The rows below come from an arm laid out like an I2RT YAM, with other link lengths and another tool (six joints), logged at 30 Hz.
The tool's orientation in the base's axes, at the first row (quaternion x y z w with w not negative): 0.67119, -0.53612, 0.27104, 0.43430
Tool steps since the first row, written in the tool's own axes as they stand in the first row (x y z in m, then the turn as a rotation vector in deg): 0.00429, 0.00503, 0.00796, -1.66, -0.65, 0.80; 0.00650, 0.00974, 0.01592, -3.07, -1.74, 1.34; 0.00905, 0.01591, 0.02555, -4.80, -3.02, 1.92; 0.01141, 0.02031, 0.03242, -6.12, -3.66, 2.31; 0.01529, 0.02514, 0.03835, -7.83, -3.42, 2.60; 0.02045, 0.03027, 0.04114, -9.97, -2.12, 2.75; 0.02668, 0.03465, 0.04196, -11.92, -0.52, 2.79; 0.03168, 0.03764, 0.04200, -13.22, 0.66, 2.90; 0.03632, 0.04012, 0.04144, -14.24, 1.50, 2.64; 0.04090, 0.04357, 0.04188, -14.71, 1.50, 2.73
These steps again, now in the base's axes. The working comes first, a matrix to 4 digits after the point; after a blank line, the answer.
The tool's axes in the first row as the columns of a matrix, in the base's axes (used below as rounded here):
0.2782, -0.9551, -0.1018
-0.4843, -0.0479, -0.8736
0.8295, 0.2924, -0.4758

-0.00442, -0.00927, 0.00124, 0.08, 0.14, -1.95; -0.00912, -0.01752, 0.00066, 0.67, 0.40, -3.69; -0.01528, -0.02747, 0.00000, 1.35, 0.79, -5.78; -0.01952, -0.03482, -0.00002, 1.56, 1.12, -7.25; -0.02366, -0.04211, 0.00179, 0.82, 1.68, -8.73; -0.02741, -0.04729, 0.00624, -1.03, 2.53, -10.20; -0.02994, -0.05124, 0.01230, -3.10, 3.36, -11.37; -0.03141, -0.05384, 0.01730, -4.60, 3.84, -12.15; -0.03243, -0.05571, 0.02214, -5.66, 4.52, -12.63; -0.03450, -0.05848, 0.02674, -5.80, 4.67, -13.06
